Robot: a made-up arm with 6 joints. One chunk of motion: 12 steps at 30 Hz.
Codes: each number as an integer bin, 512 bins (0 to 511) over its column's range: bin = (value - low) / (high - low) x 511, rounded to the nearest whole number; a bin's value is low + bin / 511 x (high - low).
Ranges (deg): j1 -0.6..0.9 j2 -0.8..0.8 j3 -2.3..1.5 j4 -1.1..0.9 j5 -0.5..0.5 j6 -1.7..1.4
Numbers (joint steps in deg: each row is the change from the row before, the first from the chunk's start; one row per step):
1: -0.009 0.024 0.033 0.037 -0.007 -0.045
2: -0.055 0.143 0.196 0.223 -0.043 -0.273
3: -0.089 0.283 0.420 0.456 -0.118 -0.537
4: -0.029 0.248 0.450 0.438 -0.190 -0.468
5: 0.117 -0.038 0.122 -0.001 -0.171 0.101
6: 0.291 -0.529 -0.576 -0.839 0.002 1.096
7: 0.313 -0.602 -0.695 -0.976 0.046 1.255
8: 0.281 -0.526 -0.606 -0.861 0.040 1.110
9: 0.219 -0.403 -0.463 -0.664 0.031 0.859
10: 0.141 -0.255 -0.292 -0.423 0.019 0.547
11: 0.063 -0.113 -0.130 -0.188 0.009 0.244
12: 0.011 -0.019 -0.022 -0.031 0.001 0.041
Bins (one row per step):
1: 201 263 314 291 252 273
2: 186 301 336 338 234 235
3: 174 346 366 398 195 192
4: 195 335 370 393 158 203
5: 244 243 326 281 168 297
6: 304 87 232 67 257 461
7: 311 63 216 32 279 487
8: 300 88 228 61 276 463
9: 279 127 247 111 271 422
10: 252 174 270 173 265 370
11: 226 219 292 233 260 320
12: 208 249 306 273 256 287

